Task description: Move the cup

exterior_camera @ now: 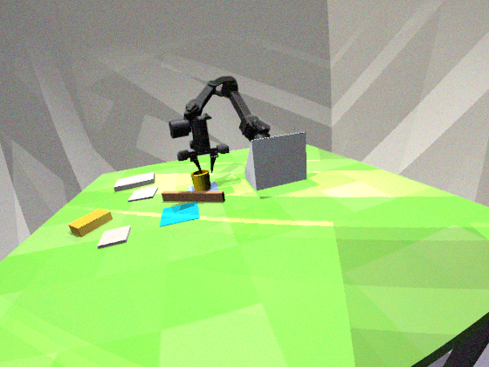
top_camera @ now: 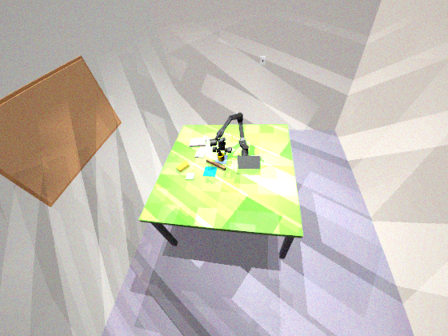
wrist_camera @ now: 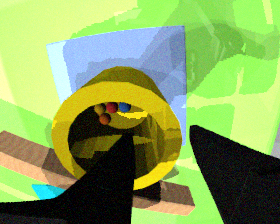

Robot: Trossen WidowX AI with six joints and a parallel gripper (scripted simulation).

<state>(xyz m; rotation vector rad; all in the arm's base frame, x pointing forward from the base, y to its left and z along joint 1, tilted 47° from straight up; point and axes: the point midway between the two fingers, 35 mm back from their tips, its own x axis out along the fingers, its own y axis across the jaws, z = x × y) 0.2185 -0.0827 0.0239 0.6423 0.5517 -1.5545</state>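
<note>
Now: the yellow cup 3 cm below my gripper tip and 2 cm ahead of it. Also, from my gripper tip: pale blue pad: 7 cm below, 3 cm ahead, 1 cm to the right; brown bar: 7 cm to the left, 7 cm ahead, 5 cm below; cyan pad: 15 cm to the left, 12 cm ahead, 7 cm below.
</note>
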